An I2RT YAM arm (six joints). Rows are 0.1 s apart.
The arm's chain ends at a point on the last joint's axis. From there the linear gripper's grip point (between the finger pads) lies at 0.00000 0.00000 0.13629 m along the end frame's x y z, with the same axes.
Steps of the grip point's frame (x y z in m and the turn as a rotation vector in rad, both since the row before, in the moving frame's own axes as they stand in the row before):
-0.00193, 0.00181, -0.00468, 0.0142, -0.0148, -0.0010
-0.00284, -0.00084, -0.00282, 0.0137, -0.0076, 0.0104
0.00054, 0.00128, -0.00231, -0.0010, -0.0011, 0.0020
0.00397, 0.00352, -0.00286, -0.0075, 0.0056, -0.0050
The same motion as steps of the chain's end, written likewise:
0.00009, 0.00374, -0.00465, 0.0142, -0.0148, -0.0010
-0.00181, 0.00103, -0.00280, 0.0137, -0.0076, 0.0104
0.00069, 0.00114, -0.00231, -0.0010, -0.0011, 0.0020
0.00320, 0.00250, -0.00285, -0.0075, 0.0056, -0.0050

